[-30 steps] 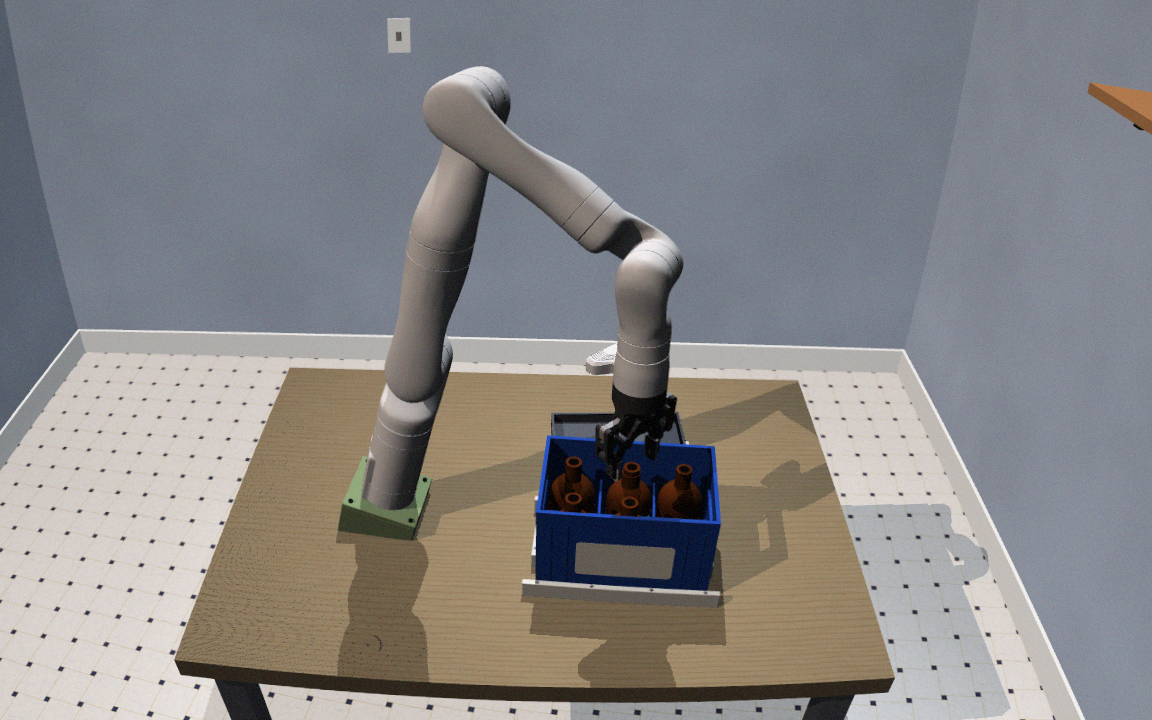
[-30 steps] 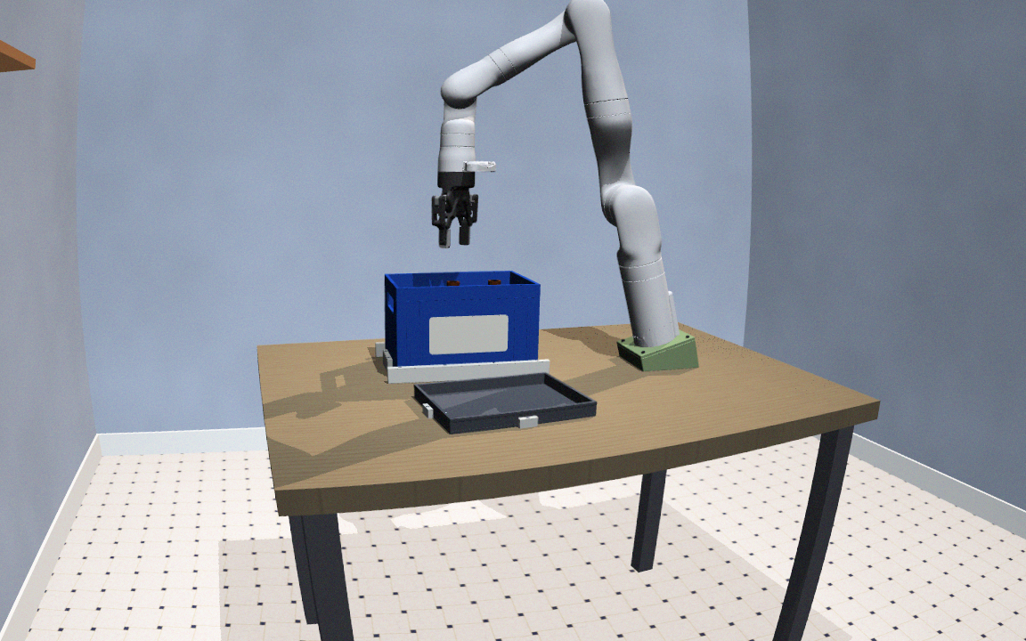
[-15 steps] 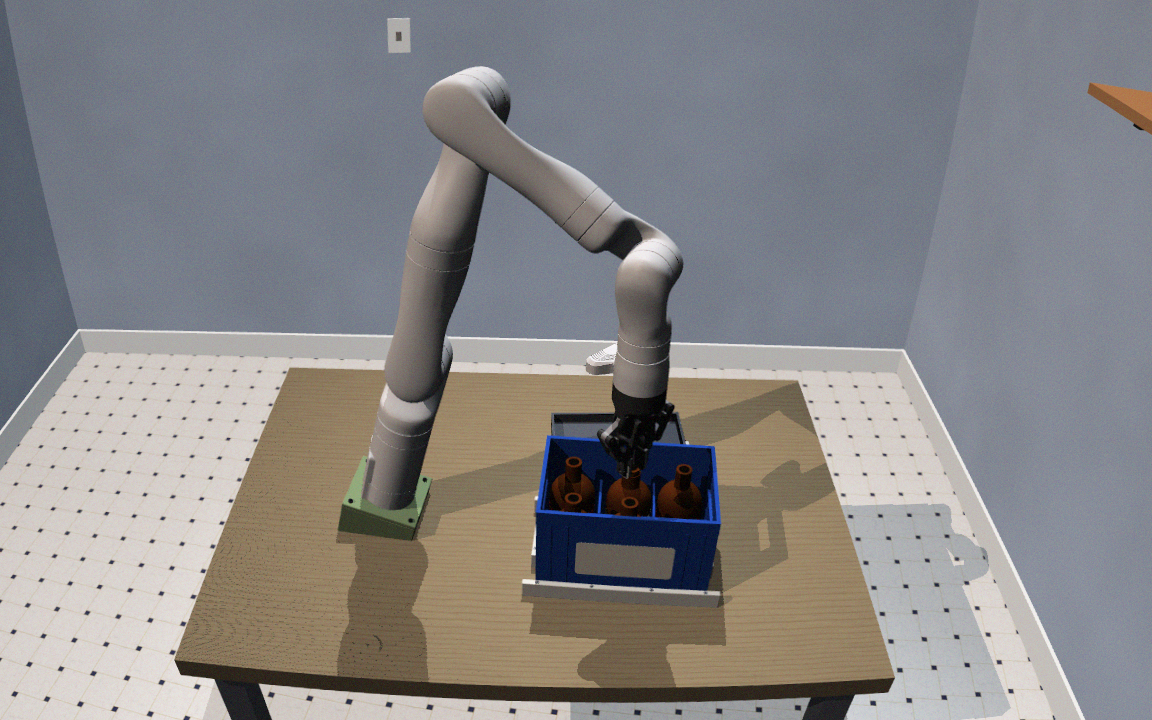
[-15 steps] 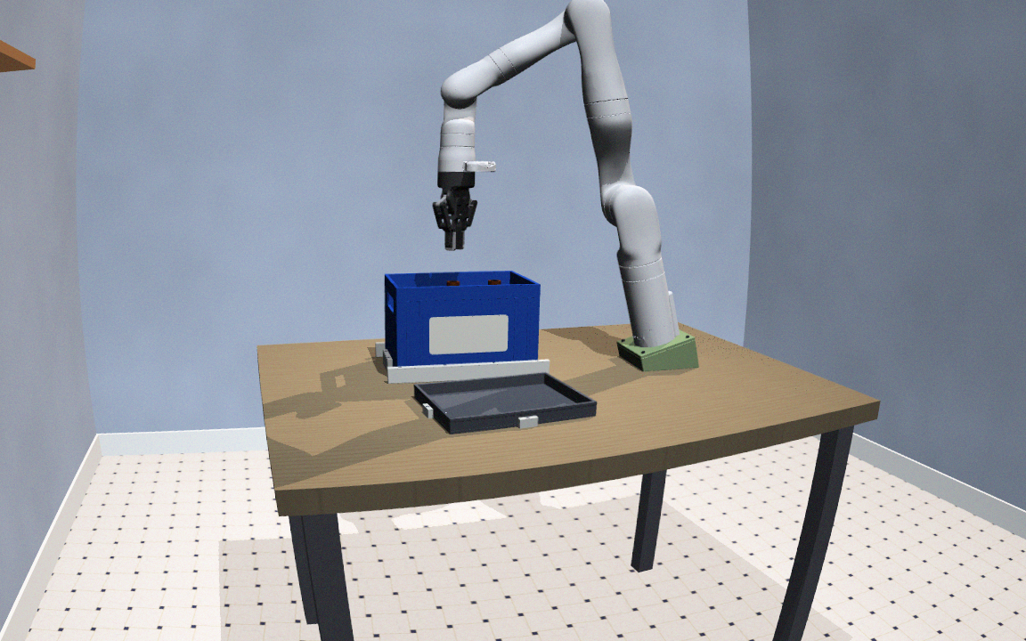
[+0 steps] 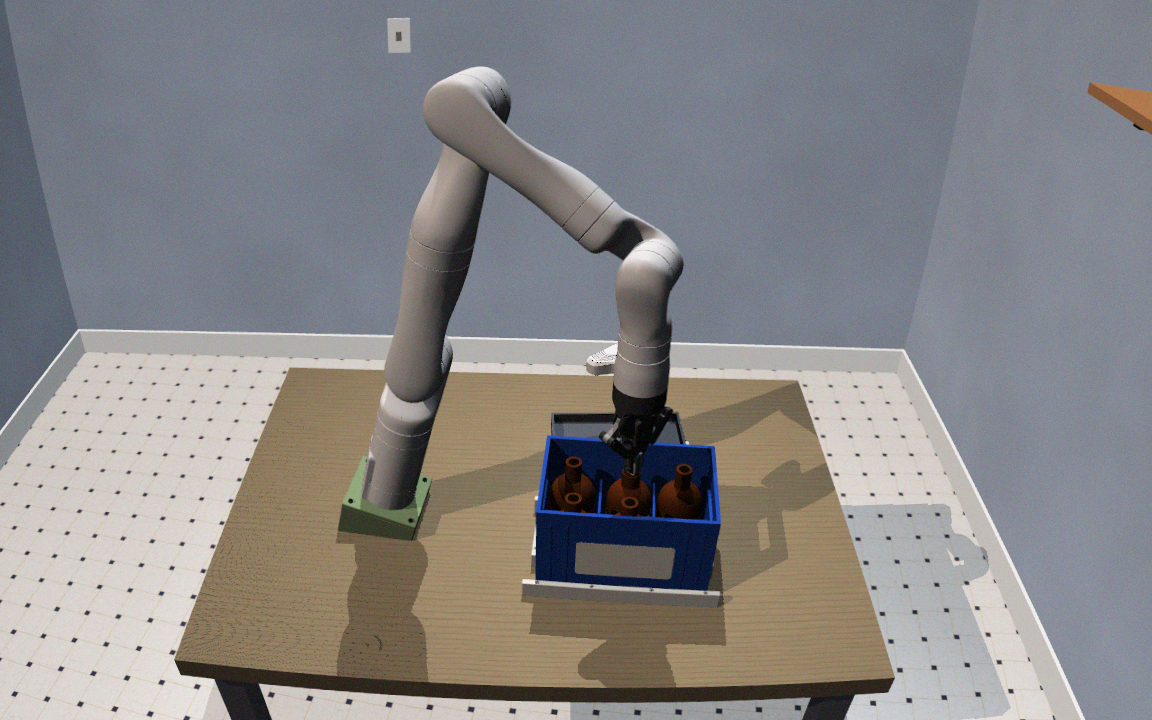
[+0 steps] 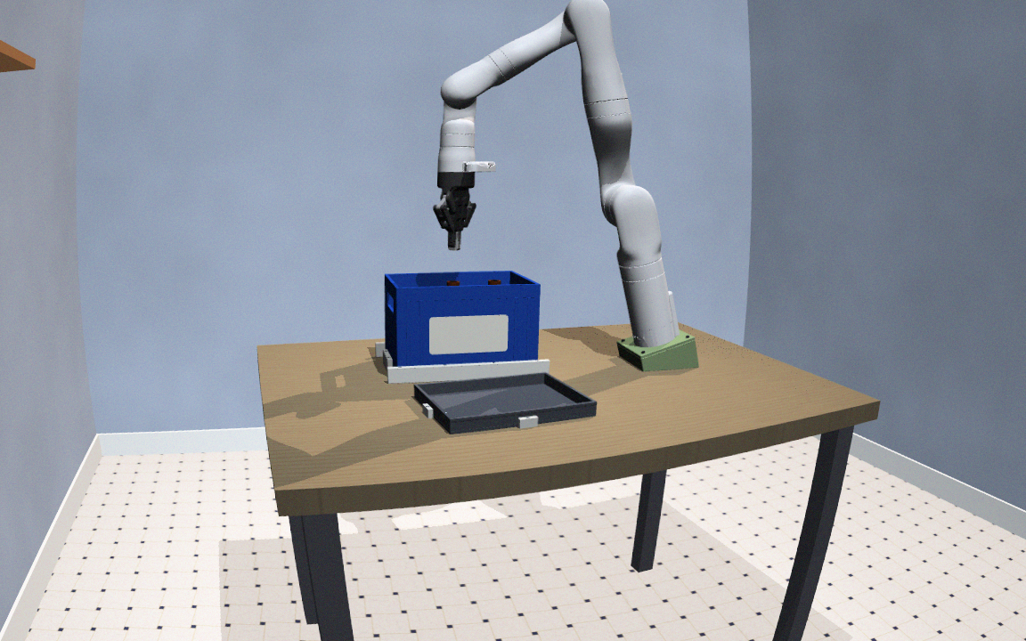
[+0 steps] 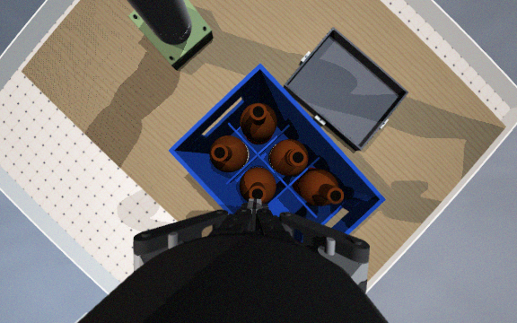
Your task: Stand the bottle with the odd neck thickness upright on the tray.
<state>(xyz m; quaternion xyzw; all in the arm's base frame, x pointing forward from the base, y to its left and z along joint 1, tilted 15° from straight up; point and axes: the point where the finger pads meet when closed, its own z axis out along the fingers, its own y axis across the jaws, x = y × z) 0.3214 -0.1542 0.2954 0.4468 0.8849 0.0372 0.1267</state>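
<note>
The blue crate lies 160 mm below my hand, 40 mm to the left of it and 10 mm ahead of it. The rest, counted from my hand: dark grey tray (320 mm to the left, 230 mm below, 40 mm ahead).
</note>
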